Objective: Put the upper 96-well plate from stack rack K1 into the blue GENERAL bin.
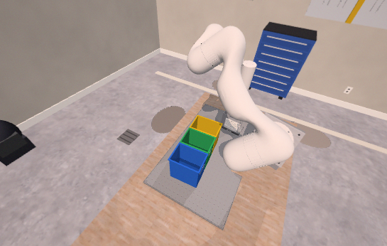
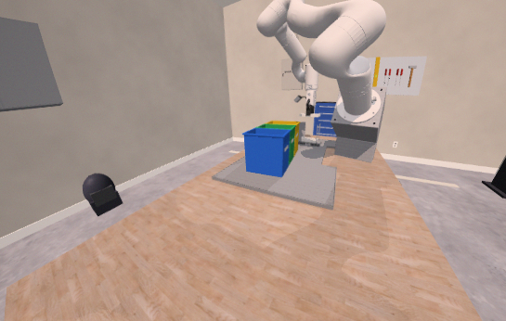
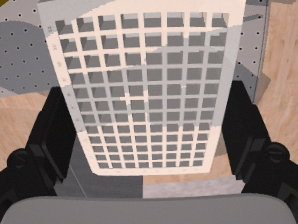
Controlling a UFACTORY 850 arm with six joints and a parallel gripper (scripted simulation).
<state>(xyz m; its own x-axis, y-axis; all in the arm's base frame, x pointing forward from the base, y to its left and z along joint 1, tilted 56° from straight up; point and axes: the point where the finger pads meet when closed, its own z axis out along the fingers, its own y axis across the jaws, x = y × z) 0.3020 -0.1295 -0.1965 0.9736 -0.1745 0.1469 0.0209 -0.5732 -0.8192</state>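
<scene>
Right now the blue bin is 52 cm to the left of my hand, 12 cm below it and 4 cm ahead of it. The rest, counted from my hand: yellow bin (26 cm to the left, 12 cm below, 8 cm ahead); green bin (39 cm to the left, 12 cm below, 6 cm ahead).
</scene>
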